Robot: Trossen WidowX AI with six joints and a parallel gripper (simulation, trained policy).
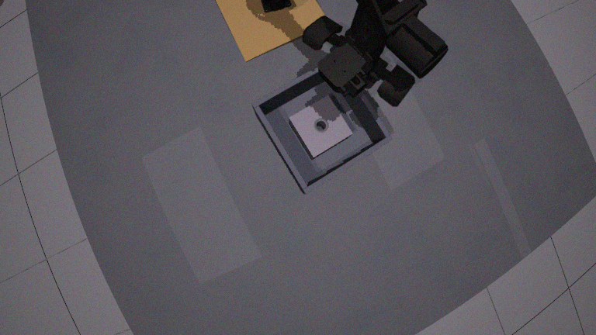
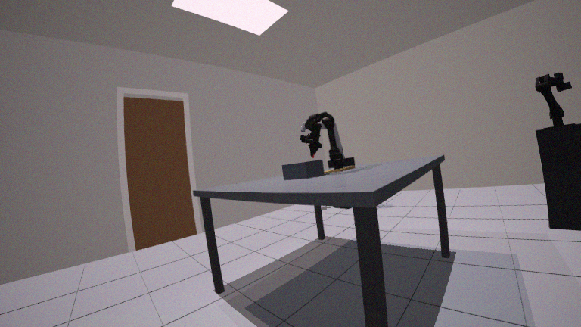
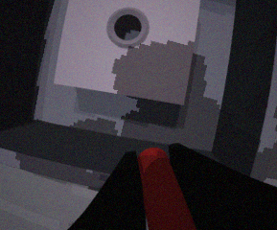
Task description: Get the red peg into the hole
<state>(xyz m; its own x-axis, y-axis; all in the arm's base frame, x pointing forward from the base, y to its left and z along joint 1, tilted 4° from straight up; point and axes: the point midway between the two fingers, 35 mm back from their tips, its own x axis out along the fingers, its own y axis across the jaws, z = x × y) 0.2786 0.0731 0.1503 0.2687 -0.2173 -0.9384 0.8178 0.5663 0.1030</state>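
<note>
The plate lies 40 mm ahead of my gripper tip, 50 mm to the right of it and 80 mm below it. Round my gripper tip: red peg 10 mm behind, 10 mm to the left, 30 mm above; grey box 40 mm ahead, 50 mm to the right, 100 mm below.
</note>
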